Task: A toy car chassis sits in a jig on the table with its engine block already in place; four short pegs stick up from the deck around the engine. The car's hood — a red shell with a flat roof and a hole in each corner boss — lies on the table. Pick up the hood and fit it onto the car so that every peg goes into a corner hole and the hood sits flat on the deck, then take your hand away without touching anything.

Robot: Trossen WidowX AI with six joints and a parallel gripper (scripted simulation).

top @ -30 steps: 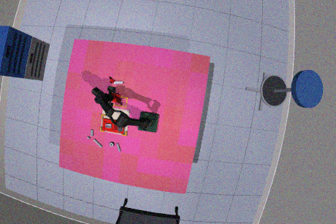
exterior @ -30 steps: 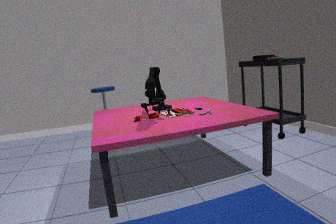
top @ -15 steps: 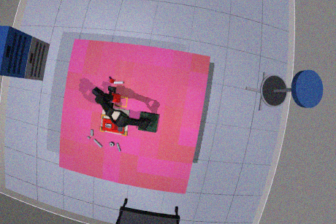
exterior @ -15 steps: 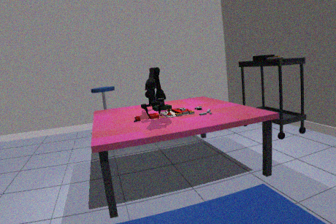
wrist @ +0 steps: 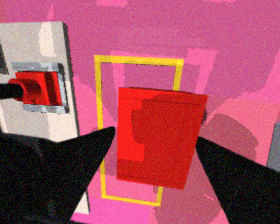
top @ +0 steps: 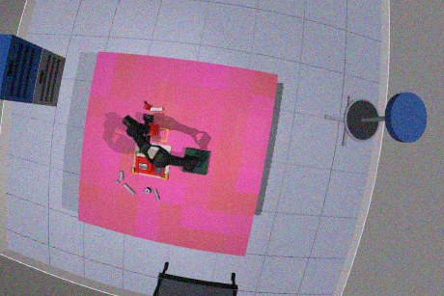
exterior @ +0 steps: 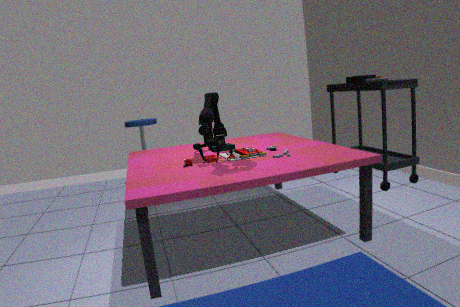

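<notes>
The grey engine block is 25 cm to the left of my gripper tip, 1 cm behind it and 1 cm above it. From my gripper tip the other things lie so: red hood (1 cm above).
</notes>
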